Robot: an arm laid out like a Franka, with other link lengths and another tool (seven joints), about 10 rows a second.
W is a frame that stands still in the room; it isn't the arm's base.
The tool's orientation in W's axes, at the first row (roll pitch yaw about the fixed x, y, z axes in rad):
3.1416, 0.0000, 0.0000
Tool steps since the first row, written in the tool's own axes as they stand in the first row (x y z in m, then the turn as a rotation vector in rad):
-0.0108, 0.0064, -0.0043, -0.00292, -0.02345, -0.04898
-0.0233, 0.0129, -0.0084, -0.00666, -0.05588, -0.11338
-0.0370, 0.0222, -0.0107, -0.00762, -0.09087, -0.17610
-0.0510, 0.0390, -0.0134, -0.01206, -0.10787, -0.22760
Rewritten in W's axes. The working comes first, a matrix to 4 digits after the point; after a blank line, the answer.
The tool's axes in the first row as the columns of a matrix, in W's axes (used below as rounded here):
1.0000, 0.0000, 0.0000
0.0000, -1.0000, 0.0000
0.0000, 0.0000, -1.0000

-0.0108, -0.0064, 0.0043, -0.00292, 0.02345, 0.04898
-0.0233, -0.0129, 0.0084, -0.00666, 0.05588, 0.11338
-0.0370, -0.0222, 0.0107, -0.00762, 0.09087, 0.17610
-0.0510, -0.0390, 0.0134, -0.01206, 0.10787, 0.22760

